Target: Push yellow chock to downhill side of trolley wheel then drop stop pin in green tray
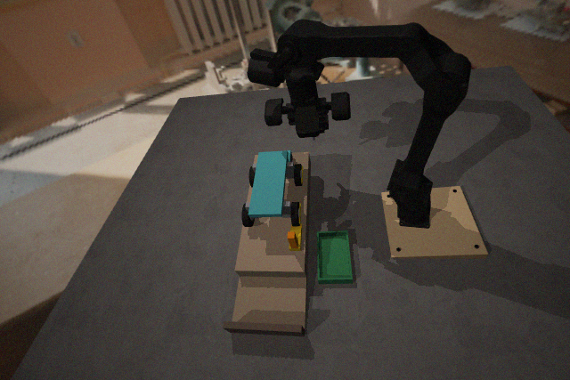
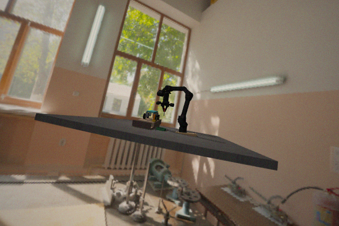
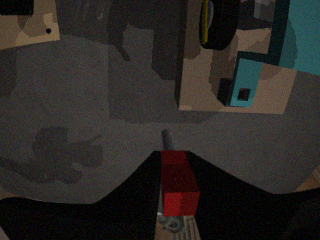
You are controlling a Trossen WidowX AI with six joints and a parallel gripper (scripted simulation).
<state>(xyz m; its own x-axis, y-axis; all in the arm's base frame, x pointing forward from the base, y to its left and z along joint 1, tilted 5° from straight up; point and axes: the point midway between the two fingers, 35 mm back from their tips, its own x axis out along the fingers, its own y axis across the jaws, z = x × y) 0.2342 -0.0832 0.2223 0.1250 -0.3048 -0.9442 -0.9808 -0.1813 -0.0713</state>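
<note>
Right now the green tray is 9 cm behind my gripper tip, 24 cm to the left of it and 18 cm below it. The rest, counted from my gripper tip: yellow chock: 1 cm behind, 24 cm to the left, 9 cm below; red-headed stop pin: right at my gripper tip; trolley: 6 cm ahead, 15 cm to the left, 6 cm below.
</note>
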